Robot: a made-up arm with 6 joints.
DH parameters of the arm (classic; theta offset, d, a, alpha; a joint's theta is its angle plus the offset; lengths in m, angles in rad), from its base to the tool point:
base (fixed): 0 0 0 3.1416
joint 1: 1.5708 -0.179 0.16 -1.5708
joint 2: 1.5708 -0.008 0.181 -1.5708
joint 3: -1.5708 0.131 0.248 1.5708
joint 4: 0.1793 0 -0.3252 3.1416
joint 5: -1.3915 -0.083 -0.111 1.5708
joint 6: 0 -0.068 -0.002 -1.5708
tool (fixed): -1.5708 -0.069 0 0
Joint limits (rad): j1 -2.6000..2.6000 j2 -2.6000..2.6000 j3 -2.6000..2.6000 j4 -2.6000..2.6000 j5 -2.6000..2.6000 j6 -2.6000..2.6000
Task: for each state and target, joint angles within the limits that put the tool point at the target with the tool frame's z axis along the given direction. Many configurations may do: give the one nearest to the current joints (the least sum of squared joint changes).
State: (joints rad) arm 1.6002 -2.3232 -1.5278 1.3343 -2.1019 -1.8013
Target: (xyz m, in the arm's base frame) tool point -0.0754 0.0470 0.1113 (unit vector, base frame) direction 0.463 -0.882 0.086
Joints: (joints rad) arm 2.1142 -2.4472 -1.3092 1.6246 -2.1684 -2.2866
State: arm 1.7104 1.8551 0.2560 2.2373 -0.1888 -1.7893
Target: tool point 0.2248 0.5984 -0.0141 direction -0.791 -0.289 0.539
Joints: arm 1.8271 1.8472 0.1874 2.5140 0.4565 -2.3590
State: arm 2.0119 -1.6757 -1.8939 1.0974 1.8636 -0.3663
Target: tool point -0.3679 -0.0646 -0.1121 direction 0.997 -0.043 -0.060
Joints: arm 2.5319 -1.5592 -2.2156 1.4393 1.2812 0.0537
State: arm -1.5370 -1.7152 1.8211 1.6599 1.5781 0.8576
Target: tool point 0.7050 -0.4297 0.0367 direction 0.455 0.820 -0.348
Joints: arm -1.1786 -1.4054 1.5986 1.7240 1.5213 0.3772
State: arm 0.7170 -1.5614 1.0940 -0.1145 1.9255 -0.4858
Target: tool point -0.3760 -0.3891 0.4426 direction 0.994 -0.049 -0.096
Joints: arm 0.4520 -2.2341 1.8859 -0.7350 2.2567 -0.3251
